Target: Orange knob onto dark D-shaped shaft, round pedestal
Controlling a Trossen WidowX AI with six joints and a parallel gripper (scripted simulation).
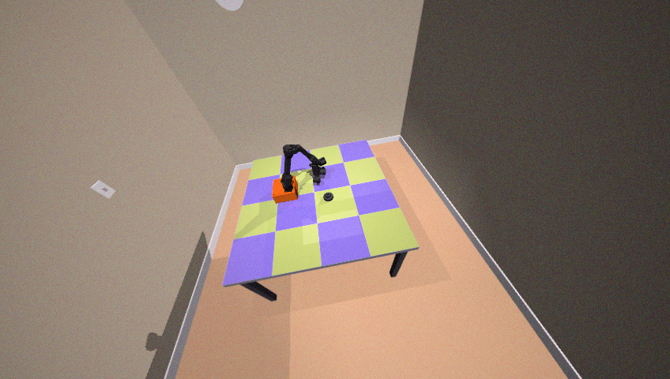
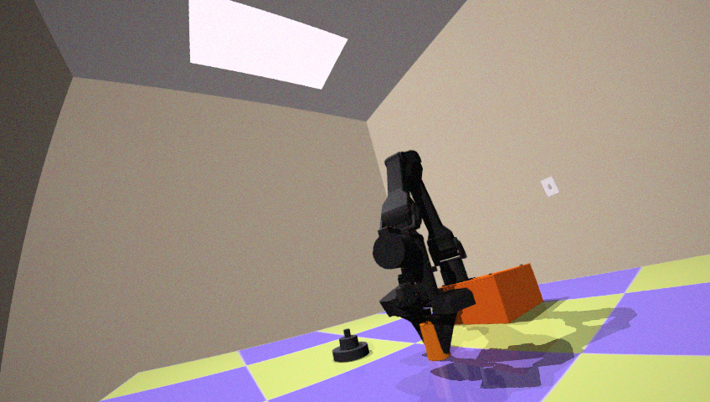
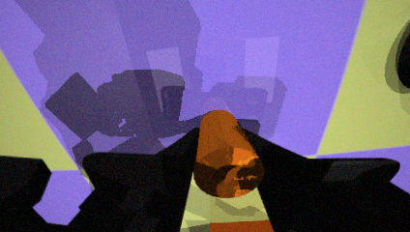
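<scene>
Right now the pedestal is 200 mm to the right of my gripper tip, 90 mm ahead of it and 20 mm above it. From my gripper tip the other things lie so: orange knob (20 mm above).
</scene>
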